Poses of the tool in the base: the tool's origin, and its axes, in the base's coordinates. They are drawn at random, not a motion.
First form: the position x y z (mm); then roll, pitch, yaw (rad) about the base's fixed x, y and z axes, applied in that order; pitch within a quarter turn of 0, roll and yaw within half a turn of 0.
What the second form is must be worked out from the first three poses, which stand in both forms.
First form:
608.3, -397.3, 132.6, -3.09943, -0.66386, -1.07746
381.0, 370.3, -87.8, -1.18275, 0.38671, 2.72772
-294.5, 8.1, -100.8, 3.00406, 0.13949, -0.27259
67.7, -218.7, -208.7, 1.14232, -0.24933, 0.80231
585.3, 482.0, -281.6, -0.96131, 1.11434, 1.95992
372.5, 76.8, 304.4, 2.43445, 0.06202, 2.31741
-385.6, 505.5, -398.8, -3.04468, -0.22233, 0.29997
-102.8, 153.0, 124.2, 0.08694, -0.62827, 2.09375
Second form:
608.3, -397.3, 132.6, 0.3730, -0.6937, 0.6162, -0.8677, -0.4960, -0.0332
381.0, 370.3, -87.8, -0.8480, 0.3725, -0.3771, 0.1675, -0.4868, -0.8573
-294.5, 8.1, -100.8, 0.9537, -0.2666, -0.1390, -0.2483, -0.9591, 0.1358
67.7, -218.7, -208.7, 0.6736, 0.6967, 0.2468, -0.4547, 0.1274, 0.8815
585.3, 482.0, -281.6, -0.1672, 0.4078, -0.8976, -0.2504, -0.8981, -0.3614
372.5, 76.8, 304.4, -0.6779, 0.7326, -0.0620, 0.5306, 0.5459, 0.6484
-385.6, 505.5, -398.8, 0.9318, 0.2882, 0.2205, 0.3145, -0.9446, -0.0944
-102.8, 153.0, 124.2, -0.4041, 0.7009, 0.5877, -0.8376, -0.5418, 0.0702

